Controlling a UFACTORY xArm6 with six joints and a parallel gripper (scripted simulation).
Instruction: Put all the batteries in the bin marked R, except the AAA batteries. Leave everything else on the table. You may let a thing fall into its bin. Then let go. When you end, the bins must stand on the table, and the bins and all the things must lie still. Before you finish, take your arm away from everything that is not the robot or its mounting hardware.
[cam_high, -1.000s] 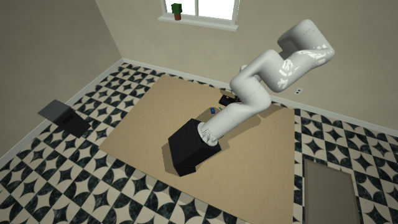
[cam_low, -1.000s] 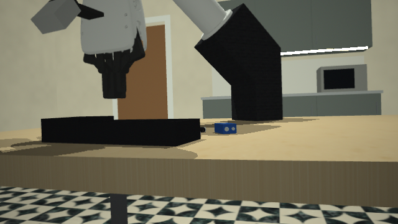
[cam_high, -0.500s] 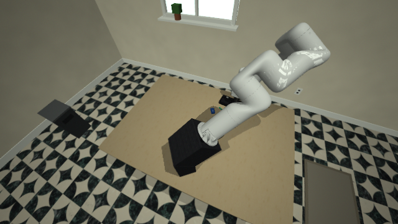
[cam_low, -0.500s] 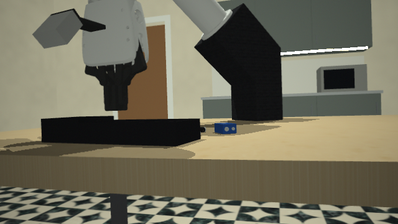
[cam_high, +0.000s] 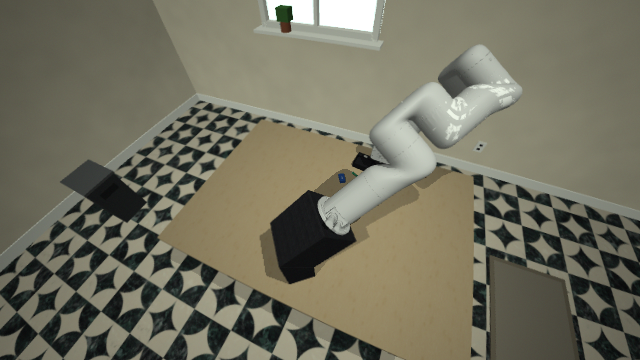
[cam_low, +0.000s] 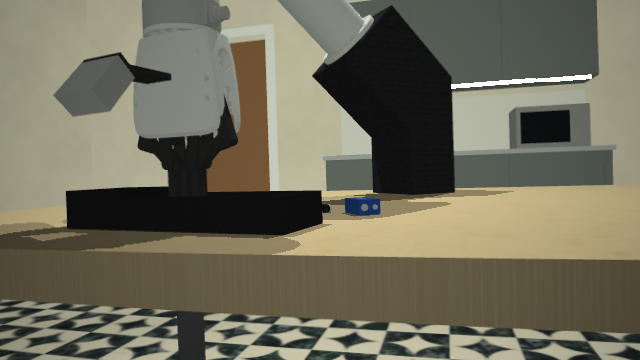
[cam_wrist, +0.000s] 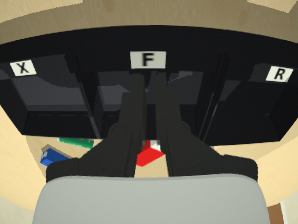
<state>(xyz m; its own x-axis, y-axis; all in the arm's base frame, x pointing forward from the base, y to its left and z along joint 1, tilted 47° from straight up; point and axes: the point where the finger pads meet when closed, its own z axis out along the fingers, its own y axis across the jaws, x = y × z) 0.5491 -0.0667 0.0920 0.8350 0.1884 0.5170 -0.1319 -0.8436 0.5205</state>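
Now: the black bin 2 cm below my hand. Also, from my hand: red battery: 13 cm behind, 3 cm to the right, 3 cm below; then red thing: 10 cm behind, 3 cm below, 2 cm to the left; then green cylinder battery: 10 cm to the left, 7 cm behind, 3 cm below.
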